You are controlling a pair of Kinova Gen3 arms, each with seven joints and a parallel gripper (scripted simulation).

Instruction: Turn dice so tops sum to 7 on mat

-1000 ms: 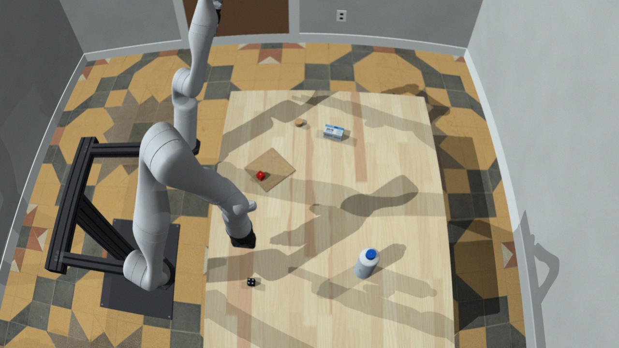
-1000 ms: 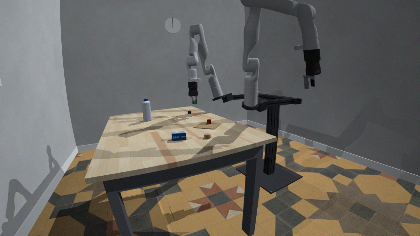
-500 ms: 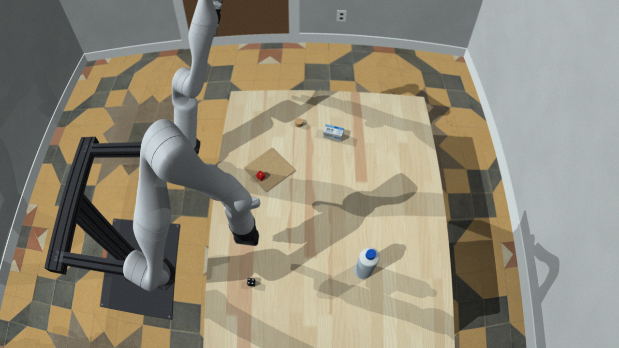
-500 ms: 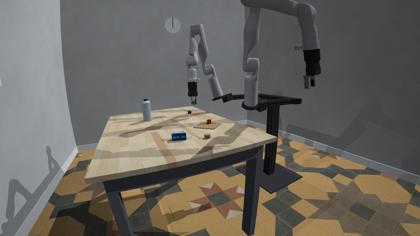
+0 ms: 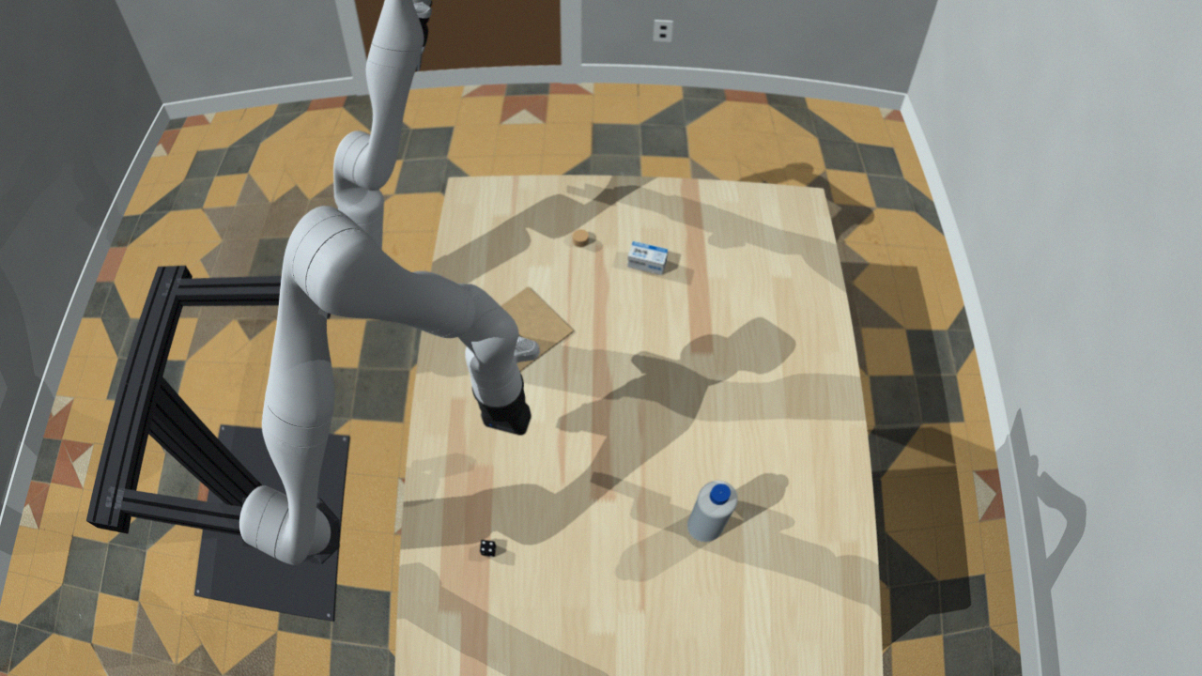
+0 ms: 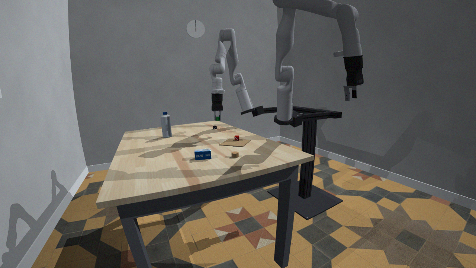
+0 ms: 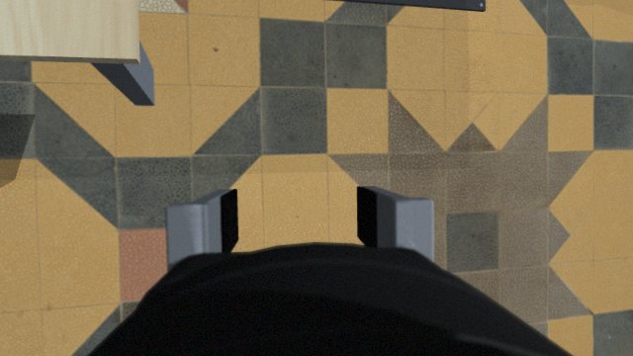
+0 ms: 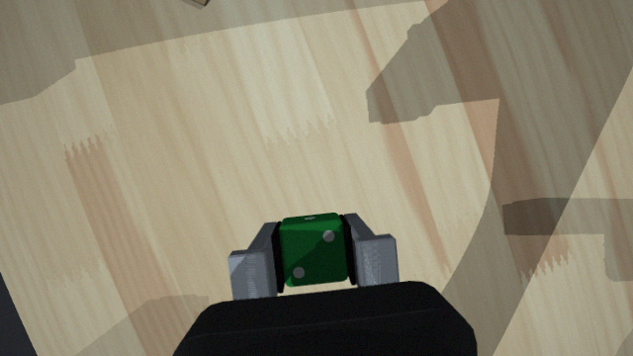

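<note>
Now: the brown square mat 20 mm behind my right hand, 250 mm to the left of it and 120 mm below it. Round my right hand: green die: 10 mm below; red die: 50 mm behind, 210 mm to the left, 100 mm below; black die: 40 mm behind, 210 mm to the right, 110 mm below.
</note>
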